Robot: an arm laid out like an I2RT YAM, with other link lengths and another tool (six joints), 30 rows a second.
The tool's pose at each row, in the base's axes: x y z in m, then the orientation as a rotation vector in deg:
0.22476 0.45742 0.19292 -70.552 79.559 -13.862
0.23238 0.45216 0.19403 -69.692 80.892 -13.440
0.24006 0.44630 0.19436 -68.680 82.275 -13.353
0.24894 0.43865 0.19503 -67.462 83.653 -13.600
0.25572 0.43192 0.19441 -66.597 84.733 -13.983
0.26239 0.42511 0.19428 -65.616 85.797 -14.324
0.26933 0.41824 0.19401 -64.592 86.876 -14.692
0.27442 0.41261 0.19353 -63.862 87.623 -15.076
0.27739 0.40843 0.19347 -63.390 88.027 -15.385
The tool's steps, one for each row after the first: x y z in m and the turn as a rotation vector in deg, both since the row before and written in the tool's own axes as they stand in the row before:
0.00533 -0.00691 0.00328 -0.020 0.703 1.239
0.00608 -0.00674 0.00332 0.225 0.893 1.168
0.00729 -0.00852 0.00347 0.525 1.029 1.108
0.00677 -0.00619 0.00273 0.436 0.918 0.717
0.00638 -0.00659 0.00261 0.493 0.874 0.797
0.00642 -0.00672 0.00301 0.523 0.900 0.811
0.00523 -0.00508 0.00216 0.438 0.684 0.507
0.00354 -0.00360 0.00089 0.339 0.408 0.269

